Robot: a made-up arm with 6 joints.
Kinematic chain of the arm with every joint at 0, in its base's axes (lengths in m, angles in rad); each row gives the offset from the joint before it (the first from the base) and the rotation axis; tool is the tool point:
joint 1: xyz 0 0 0.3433 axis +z
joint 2: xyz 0.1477 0 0 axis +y
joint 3: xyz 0 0 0.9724 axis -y
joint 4: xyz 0 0 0.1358 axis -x
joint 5: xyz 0.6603 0 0 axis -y
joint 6: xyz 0.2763 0 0 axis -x
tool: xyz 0 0 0
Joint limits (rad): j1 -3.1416..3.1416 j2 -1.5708..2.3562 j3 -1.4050..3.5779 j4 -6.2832..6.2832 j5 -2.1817..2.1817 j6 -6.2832..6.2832
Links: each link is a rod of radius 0.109 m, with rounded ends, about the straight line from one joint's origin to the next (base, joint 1, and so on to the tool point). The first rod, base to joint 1, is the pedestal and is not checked.
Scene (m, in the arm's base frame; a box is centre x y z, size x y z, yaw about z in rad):
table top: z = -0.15
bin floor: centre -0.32 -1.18 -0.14 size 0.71 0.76 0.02 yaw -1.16
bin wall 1: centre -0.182 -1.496 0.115 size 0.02 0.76 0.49 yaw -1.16
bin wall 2: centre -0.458 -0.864 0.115 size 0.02 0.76 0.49 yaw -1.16
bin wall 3: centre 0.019 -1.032 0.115 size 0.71 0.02 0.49 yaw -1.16
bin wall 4: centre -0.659 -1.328 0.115 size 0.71 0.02 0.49 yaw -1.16
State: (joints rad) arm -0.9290 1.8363 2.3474 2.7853 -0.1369 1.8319
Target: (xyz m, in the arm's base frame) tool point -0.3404 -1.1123 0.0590
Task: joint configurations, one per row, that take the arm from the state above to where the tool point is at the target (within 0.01 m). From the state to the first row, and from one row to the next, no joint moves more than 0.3 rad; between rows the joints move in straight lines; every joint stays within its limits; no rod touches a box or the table.
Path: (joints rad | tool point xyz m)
1: -1.0355 1.6808 2.0704 2.8142 -0.0026 1.8319 | 0.9837 -1.6591 0.7185
2: -1.1421 1.5253 1.7934 2.8430 0.1317 1.8319 | 0.8382 -1.8083 0.7325
3: -1.2486 1.3699 1.5164 2.8719 0.2660 1.8319 | 0.6542 -1.8984 0.7377
4: -1.3552 1.2144 1.2395 2.9007 0.4003 1.8319 | 0.4471 -1.9215 0.7368
5: -1.4617 1.0589 0.9625 2.9296 0.5345 1.8319 | 0.2351 -1.8747 0.7314
6: -1.5683 0.9034 0.6855 2.9584 0.6688 1.8319 | 0.0356 -1.7607 0.7237
7: -1.6748 0.7480 0.4085 2.9873 0.8031 1.8319 | -0.1349 -1.5870 0.7151
8: -1.7814 0.5925 0.1315 3.0161 0.9374 1.8319 | -0.2635 -1.3658 0.7072
9: -1.8879 0.4370 -0.1455 3.0450 1.0717 1.8319 | -0.3404 -1.1123 0.7001
10: -1.8871 0.7238 -0.1809 3.0458 1.0162 1.8319 | -0.3558 -1.1594 0.3778
11: -1.8862 1.0107 -0.2164 3.0467 0.9606 1.8319 | -0.3404 -1.1123 0.0590

